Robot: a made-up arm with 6 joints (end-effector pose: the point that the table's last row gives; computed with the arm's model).
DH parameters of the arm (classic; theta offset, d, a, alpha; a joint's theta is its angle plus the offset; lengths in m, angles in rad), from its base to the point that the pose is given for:
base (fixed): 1.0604 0 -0.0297 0
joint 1: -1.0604 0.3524 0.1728 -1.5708
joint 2: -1.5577 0 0.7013 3.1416
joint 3: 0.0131 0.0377 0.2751 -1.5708
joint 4: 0 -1.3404 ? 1.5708
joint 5: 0 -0.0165 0.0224 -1.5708
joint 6: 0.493 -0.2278 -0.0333 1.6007
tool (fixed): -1.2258 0.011 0 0
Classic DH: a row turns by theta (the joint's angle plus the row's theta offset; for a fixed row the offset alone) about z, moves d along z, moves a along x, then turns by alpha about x.
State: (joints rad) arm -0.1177 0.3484 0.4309 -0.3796 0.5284 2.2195
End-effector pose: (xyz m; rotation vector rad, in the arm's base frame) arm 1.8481 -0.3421 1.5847 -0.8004 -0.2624 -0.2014
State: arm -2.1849 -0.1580 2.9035 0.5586 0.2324 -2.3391
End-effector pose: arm 0.9003 1.1734 0.8433 -0.3315 0.0770 1.1803
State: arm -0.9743 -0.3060 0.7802 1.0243 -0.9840 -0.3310
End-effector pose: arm 0.1058 -0.5319 2.4016 0.2624 -1.0334 -1.1791
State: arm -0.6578 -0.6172 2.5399 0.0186 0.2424 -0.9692
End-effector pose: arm -1.4358 1.0538 0.5652 -1.0812 -1.2046 2.5195
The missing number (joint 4, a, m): 0.0226
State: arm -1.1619 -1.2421 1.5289 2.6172 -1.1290 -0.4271
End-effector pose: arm -0.9244 1.7352 0.6984 0.6133 2.1637 1.1548
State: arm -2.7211 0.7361 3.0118 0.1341 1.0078 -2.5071
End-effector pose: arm 0.6060 0.2035 1.6410 0.3648 0.1608 0.6236
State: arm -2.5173 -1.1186 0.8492 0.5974 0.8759 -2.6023
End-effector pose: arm 1.2056 0.6973 1.8519 0.2705 -0.3524 0.5411
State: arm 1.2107 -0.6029 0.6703 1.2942 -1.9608 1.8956
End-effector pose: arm 0.1938 -0.1490 2.2452 -0.9623 0.7248 0.3547
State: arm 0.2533 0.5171 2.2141 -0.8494 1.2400 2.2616
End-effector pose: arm -0.0516 -0.2642 2.2495 0.6269 -2.0314 -0.7828
